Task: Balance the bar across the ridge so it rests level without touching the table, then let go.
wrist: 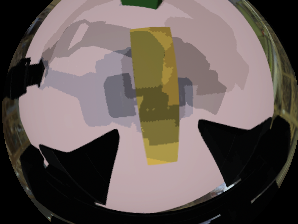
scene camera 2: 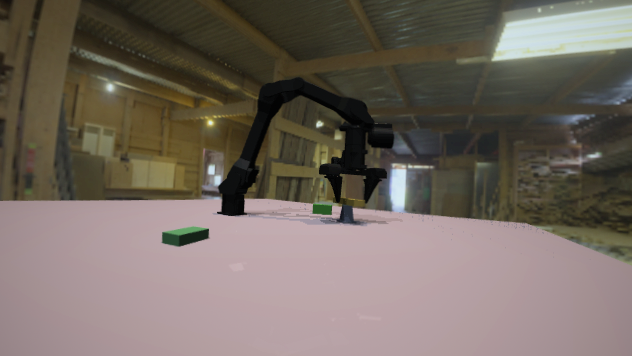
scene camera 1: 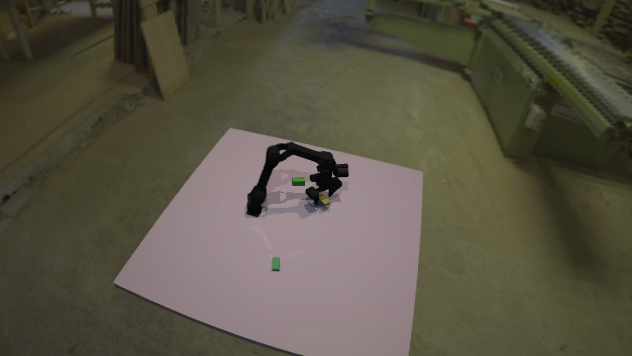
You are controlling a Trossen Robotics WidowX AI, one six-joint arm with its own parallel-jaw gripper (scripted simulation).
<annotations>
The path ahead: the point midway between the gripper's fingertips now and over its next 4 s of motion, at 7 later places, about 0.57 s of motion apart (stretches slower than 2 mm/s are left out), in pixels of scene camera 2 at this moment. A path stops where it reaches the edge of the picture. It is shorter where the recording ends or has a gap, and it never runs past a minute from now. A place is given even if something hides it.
The gripper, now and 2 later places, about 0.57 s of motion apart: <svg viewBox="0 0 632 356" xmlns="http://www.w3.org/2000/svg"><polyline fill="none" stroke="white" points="352,202 354,168 354,167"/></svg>
</annotations>
